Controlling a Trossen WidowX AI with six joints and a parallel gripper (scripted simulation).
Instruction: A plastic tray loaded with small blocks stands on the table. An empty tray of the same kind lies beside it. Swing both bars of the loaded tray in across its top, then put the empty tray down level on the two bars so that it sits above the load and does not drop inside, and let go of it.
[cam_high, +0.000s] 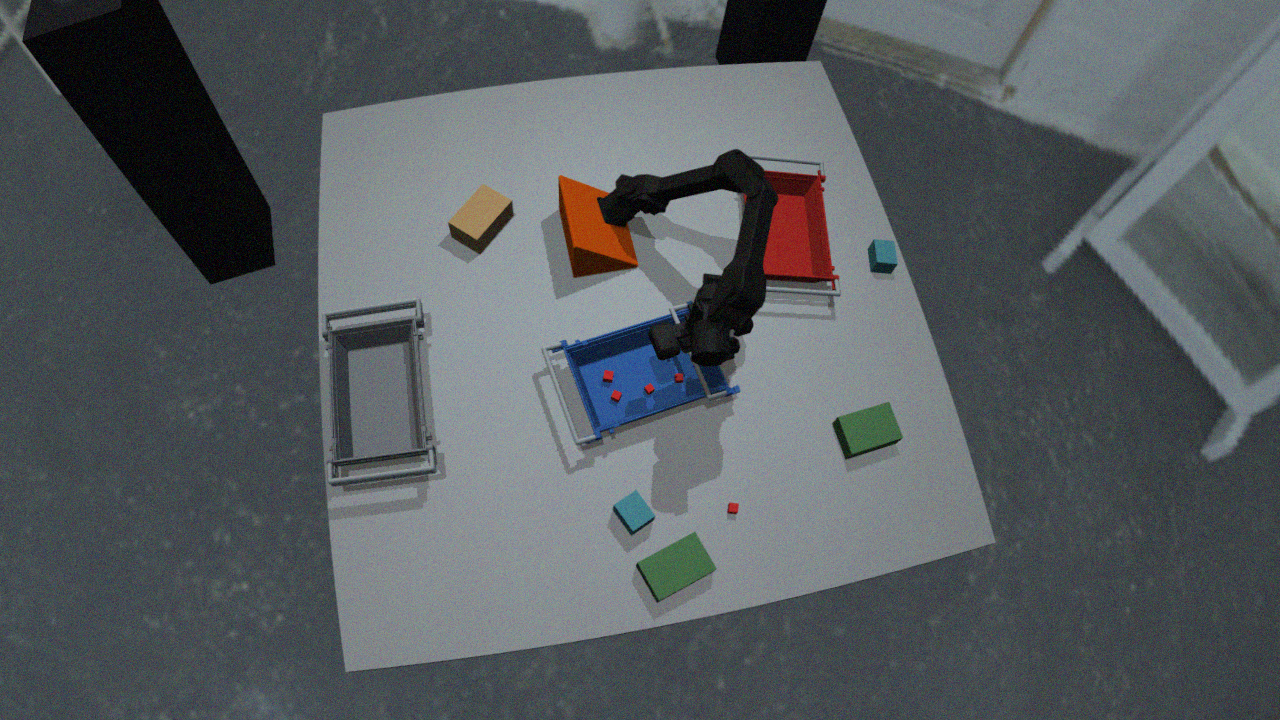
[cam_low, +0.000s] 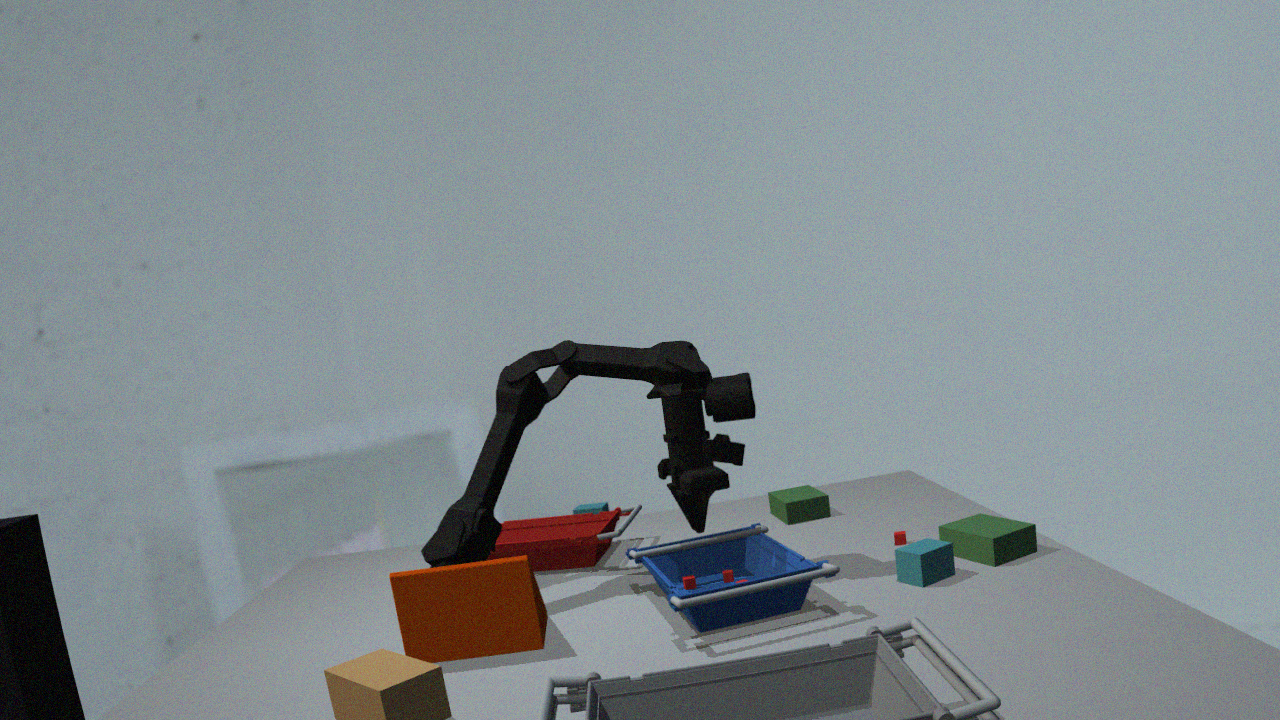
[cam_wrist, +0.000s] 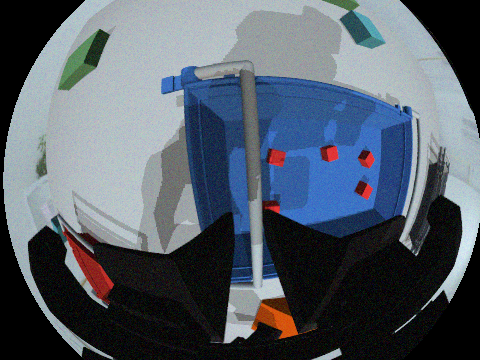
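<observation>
Now: the red tray 300 mm to the left of my gripper tip, 230 mm behind it and 30 mm below it. The rest, counted from my gripper tip: red cube 310 mm ahead, 70 mm below, 20 mm to the right; tan block 430 mm behind, 320 mm to the right, 50 mm below.
</observation>
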